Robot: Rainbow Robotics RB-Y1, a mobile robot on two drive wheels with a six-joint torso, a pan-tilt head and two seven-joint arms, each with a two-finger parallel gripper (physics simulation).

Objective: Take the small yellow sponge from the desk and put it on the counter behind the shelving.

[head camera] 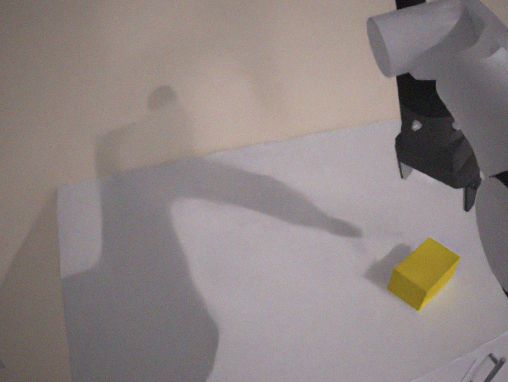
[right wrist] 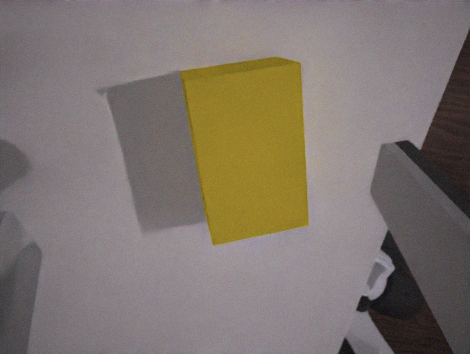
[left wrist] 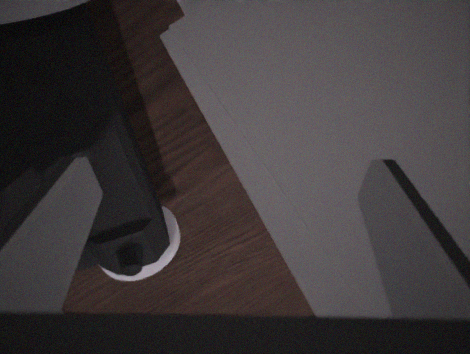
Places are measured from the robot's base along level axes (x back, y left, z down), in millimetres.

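Pixels of known places: left gripper, between the fingertips: [left wrist: 228, 177]; right gripper, between the fingertips: [head camera: 436, 190] [right wrist: 207, 198].
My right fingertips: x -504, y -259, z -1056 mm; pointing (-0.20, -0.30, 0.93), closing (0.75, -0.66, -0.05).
Note:
Behind a point stands the place of what it marks.
The yellow sponge [head camera: 425, 272] @[x -438, y -248, z -956 mm] [right wrist: 250, 150] @[x -463, y -262, z -956 mm] lies flat on the white counter top [head camera: 280, 325] @[x -387, y -36, z -911 mm] [right wrist: 275, 300] @[x -352, y -158, z -911 mm], at the lower right in the head view and in the upper middle of the right wrist view. My right gripper [head camera: 436, 192] @[x -504, y -259, z -1056 mm] [right wrist: 207, 198] @[x -504, y -259, z -1056 mm] is open and empty. It hangs above the counter top, apart from the sponge, and appears above it in the head view. My left gripper [left wrist: 228, 177] @[x -141, y 241, z -535 mm] is open and empty, over the wooden floor and the edge of a pale grey surface. The shelving does not show in these views.
A beige wall [head camera: 250, 60] @[x -861, y 7, z -1100 mm] stands along the far edge of the counter top. A front with a grey handle [head camera: 495, 370] @[x -358, y -415, z -779 mm] shows at the lower right of the head view. Brown wooden floor [left wrist: 200, 200] @[x -178, y -302, z -1 mm] [right wrist: 452, 120] @[x 481, y -586, z -2 mm] and dark parts of the robot [left wrist: 50, 100] @[x -17, y 170, z -248 mm] show beside the pale surfaces.

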